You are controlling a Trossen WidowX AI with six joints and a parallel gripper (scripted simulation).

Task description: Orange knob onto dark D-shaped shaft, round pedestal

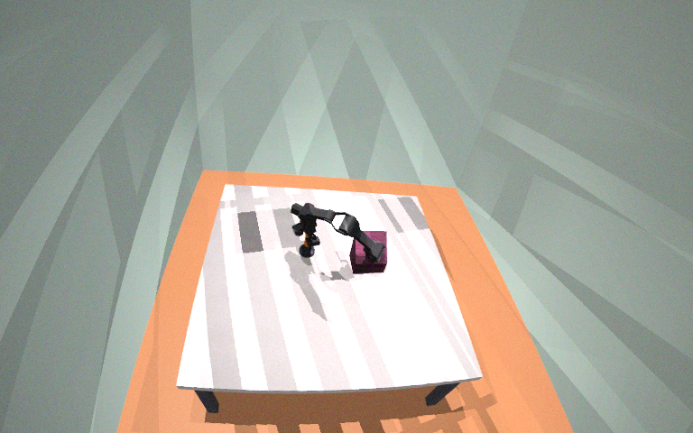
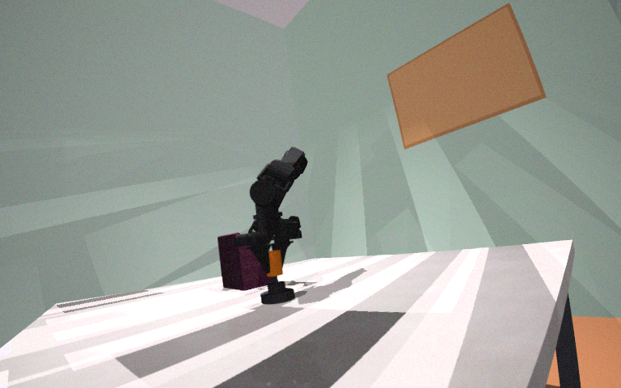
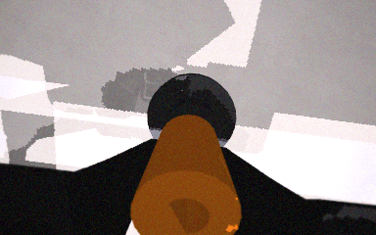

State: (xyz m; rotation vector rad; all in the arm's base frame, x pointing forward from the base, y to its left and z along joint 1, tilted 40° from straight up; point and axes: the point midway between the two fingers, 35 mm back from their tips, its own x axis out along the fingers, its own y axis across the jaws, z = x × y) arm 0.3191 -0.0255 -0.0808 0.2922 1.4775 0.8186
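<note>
Right now the orange knob is 20 mm above my gripper tip. Round my gripper tip: pedestal: 40 mm below.
</note>
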